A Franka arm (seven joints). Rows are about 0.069 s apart.
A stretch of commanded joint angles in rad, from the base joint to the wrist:
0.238, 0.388, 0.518, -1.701, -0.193, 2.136, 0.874
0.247, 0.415, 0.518, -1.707, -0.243, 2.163, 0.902
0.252, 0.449, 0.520, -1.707, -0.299, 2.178, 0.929
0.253, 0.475, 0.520, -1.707, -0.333, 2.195, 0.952
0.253, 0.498, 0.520, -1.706, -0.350, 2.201, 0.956
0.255, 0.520, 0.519, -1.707, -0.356, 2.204, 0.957
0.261, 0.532, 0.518, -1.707, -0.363, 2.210, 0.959
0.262, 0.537, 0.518, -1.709, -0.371, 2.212, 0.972
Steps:
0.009, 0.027, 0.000, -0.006, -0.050, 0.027, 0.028
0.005, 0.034, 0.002, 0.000, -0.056, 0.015, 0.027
0.001, 0.026, 0.000, 0.000, -0.034, 0.017, 0.023
0.000, 0.023, 0.000, 0.001, -0.017, 0.006, 0.004
0.002, 0.022, -0.001, -0.001, -0.006, 0.003, 0.001
0.006, 0.012, -0.001, 0.000, -0.007, 0.006, 0.002
0.001, 0.005, 0.000, -0.002, -0.008, 0.002, 0.013

